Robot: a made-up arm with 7 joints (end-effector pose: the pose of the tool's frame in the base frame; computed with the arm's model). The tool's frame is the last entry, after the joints.
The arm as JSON. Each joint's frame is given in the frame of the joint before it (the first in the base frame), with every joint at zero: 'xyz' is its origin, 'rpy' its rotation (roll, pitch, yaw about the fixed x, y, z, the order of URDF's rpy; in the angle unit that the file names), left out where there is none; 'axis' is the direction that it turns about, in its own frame. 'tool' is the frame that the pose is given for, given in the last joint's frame.
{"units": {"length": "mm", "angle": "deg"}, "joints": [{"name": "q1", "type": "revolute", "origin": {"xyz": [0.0, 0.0, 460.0]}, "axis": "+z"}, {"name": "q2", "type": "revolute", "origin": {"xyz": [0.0, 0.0, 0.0]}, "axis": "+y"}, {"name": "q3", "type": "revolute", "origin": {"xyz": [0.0, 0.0, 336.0]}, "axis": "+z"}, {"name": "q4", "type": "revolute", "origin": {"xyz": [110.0, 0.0, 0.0]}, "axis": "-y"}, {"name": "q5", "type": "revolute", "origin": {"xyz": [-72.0, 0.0, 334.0]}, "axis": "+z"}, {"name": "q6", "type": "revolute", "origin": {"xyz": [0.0, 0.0, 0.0]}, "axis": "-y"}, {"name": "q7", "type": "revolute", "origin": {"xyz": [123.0, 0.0, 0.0]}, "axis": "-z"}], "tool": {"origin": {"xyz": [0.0, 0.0, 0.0], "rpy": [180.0, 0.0, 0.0]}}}
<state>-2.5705 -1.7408 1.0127 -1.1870 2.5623 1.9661 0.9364</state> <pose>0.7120 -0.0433 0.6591 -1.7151 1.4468 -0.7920</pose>
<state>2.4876 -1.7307 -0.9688 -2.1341 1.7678 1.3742 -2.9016</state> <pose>0.4249 0.2134 0.7533 0.6937 0.4987 -1.3320</pose>
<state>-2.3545 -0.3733 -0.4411 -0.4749 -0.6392 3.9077 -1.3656</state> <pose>0.0928 0.0837 1.0798 -0.3744 0.5118 -1.5909</pose>
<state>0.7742 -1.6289 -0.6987 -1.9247 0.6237 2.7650 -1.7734</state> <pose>-0.0003 -0.5422 0.7959 1.0170 0.2973 2.8706</pose>
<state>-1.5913 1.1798 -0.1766 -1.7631 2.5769 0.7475 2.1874</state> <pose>-0.0607 -0.5791 0.1063 0.7022 0.2012 0.9706</pose>
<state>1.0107 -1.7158 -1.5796 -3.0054 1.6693 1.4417 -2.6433</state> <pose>0.2620 -0.0431 0.4887 0.2773 0.2008 -1.7545</pose>
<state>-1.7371 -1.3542 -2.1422 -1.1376 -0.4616 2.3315 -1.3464</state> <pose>-0.2665 0.7303 0.4021 0.2764 -2.4895 -0.0475</pose>
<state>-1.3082 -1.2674 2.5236 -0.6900 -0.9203 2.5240 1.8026</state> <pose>-0.1162 0.7744 0.4283 -1.9920 -0.7236 -1.4940</pose>
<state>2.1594 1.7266 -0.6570 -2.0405 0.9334 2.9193 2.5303</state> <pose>0.1800 0.4145 0.0829 -1.9402 1.8409 -1.1803</pose>
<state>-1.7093 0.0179 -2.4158 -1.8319 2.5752 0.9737 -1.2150</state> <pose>-0.3446 0.4432 0.8165 0.4204 -0.5160 1.1454</pose>
